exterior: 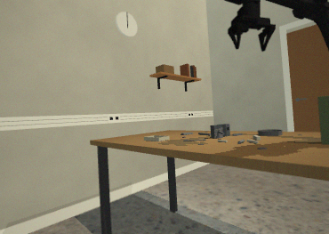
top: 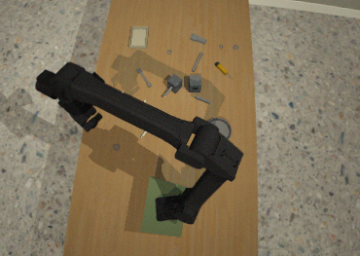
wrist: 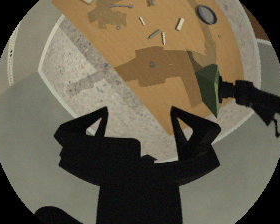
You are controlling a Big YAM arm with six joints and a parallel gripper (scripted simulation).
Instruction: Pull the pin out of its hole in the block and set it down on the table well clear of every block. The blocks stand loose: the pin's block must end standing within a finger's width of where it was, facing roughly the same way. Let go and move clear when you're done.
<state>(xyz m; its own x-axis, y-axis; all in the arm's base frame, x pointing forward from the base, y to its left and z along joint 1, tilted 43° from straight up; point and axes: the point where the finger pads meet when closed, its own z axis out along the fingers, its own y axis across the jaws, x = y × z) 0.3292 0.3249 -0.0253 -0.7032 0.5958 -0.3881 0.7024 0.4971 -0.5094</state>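
Right now the slim grey pin is 250 mm ahead of my hand, 290 mm to the right of it and 320 mm below it. The rest, counted from my hand: shallow tray 580 mm ahead, 150 mm to the right, 350 mm below; round dish 40 mm ahead, 500 mm to the right, 340 mm below; white stick 70 mm ahead, 300 mm to the right, 350 mm below.
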